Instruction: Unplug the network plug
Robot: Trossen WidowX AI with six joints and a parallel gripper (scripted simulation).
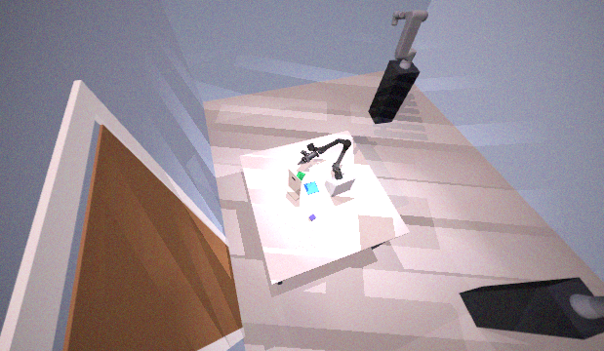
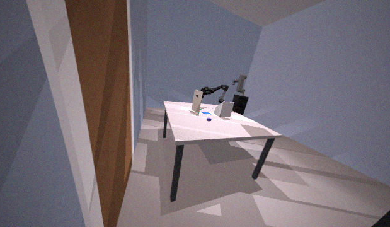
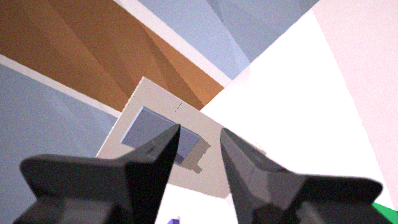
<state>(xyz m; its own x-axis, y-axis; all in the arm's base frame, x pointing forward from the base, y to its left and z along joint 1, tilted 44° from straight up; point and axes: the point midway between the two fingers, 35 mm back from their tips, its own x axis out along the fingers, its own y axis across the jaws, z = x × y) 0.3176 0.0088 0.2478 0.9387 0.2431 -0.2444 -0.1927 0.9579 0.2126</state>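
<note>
Now: the network plug 130 mm to the left of my gripper tip, 50 mm ahead of it and 20 mm below it. From my gripper tip the other things lie so: blue square 260 mm below, 130 mm to the left, 120 mm behind; beige panel 140 mm to the left, 120 mm below, 70 mm ahead.
</note>
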